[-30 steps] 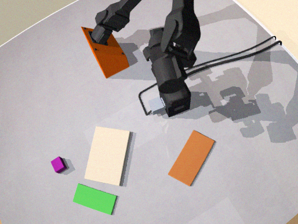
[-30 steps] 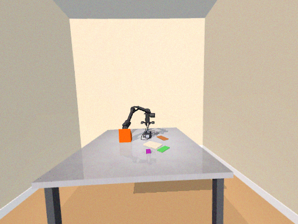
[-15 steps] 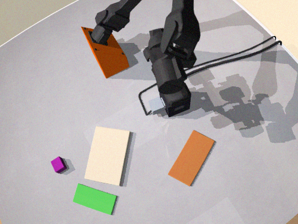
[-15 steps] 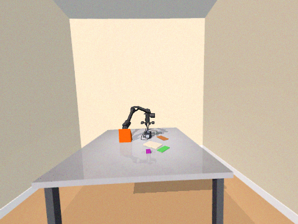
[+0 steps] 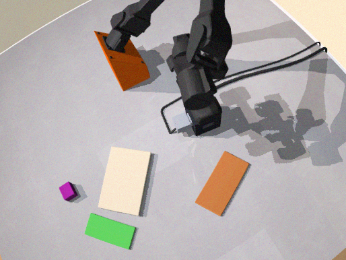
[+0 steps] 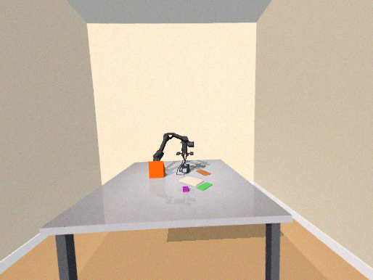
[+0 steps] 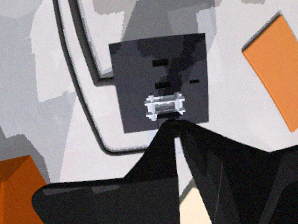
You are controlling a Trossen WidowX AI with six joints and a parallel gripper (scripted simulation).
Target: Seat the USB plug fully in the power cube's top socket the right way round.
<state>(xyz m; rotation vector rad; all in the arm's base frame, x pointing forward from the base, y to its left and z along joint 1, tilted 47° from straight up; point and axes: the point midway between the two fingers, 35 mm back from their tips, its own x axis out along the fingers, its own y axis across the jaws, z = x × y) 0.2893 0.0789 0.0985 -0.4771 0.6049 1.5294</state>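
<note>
The dark USB plug lies 2 cm below my gripper tip. Round my gripper tip: white-framed socket 5 cm below; then orange plastic piece 19 cm ahead, 12 cm below, 2 cm to the right; then cream slab 26 cm to the right, 12 cm below, 7 cm ahead.
</note>
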